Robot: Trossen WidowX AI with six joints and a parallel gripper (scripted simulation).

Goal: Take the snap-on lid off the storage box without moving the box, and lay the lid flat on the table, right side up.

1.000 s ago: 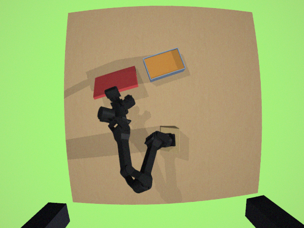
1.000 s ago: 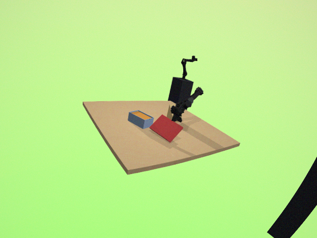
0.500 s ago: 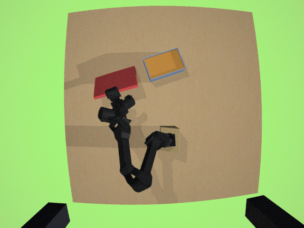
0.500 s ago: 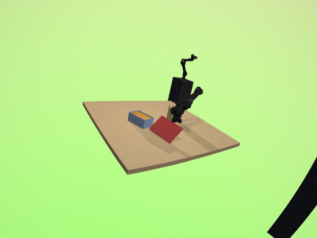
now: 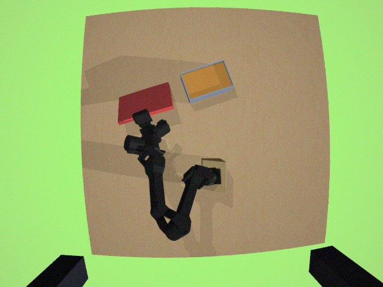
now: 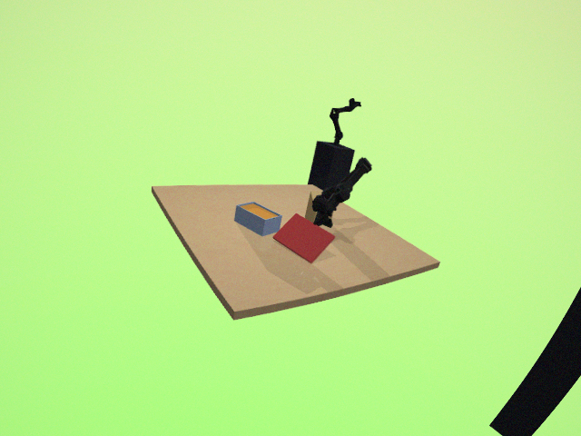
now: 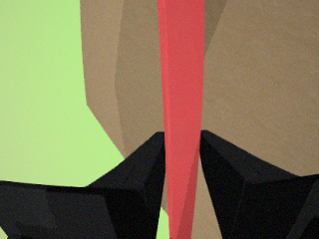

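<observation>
Right now the lid is 6 cm ahead of my gripper tip, 5 cm below it and 1 cm to the left of it. Also, from my gripper tip: storage box (28 cm to the right, 14 cm ahead, 7 cm below).
</observation>
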